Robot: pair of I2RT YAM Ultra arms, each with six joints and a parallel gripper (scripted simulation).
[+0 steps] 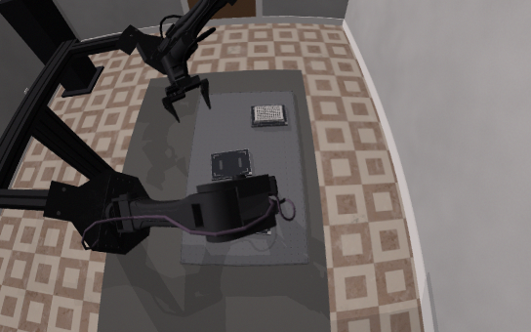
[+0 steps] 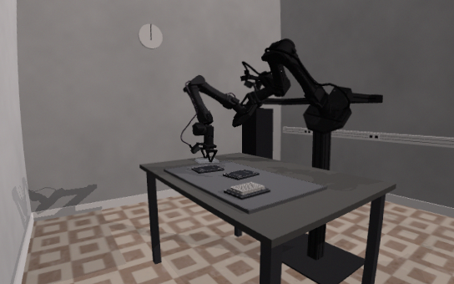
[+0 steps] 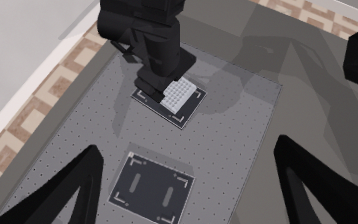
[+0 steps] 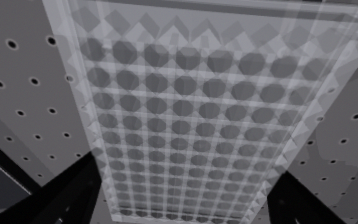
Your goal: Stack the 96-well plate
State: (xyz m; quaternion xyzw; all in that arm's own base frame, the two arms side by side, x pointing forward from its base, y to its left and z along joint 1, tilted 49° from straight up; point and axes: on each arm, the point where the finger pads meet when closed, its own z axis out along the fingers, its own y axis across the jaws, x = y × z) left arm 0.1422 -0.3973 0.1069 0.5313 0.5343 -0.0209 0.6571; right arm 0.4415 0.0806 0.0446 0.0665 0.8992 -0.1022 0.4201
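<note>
Now: the black plate nest 22 cm to the left of my right hand, 8 cm behind it and 6 cm below it. Round my right hand: clear 96-well plate: 1 cm below, 1 cm ahead.
</note>
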